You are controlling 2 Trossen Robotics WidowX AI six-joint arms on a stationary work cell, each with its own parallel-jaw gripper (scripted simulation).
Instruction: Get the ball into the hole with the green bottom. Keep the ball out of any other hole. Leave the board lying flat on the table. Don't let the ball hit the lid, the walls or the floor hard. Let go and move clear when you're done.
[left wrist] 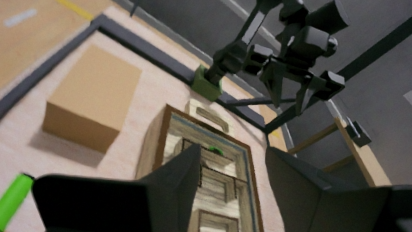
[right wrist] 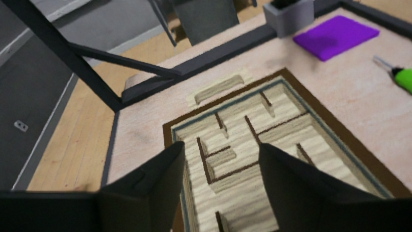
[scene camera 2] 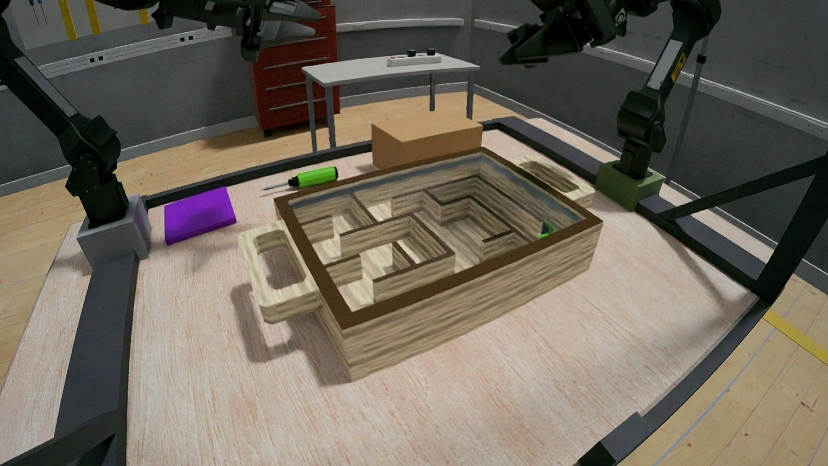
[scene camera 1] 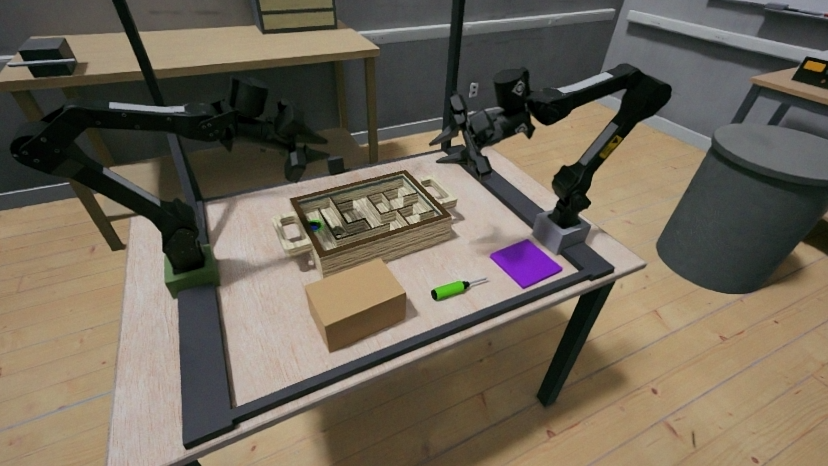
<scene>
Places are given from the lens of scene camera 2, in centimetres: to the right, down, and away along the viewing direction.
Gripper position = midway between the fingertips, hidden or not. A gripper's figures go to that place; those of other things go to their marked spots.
my left gripper [scene camera 2: 317, 24]: -13, -28, 47
my right gripper [scene camera 2: 508, 57]: 11, -21, 44
green-handled screwdriver [scene camera 2: 326, 174]: -16, -11, 74
purple pad [scene camera 2: 184, 219]: -40, -2, 63
</scene>
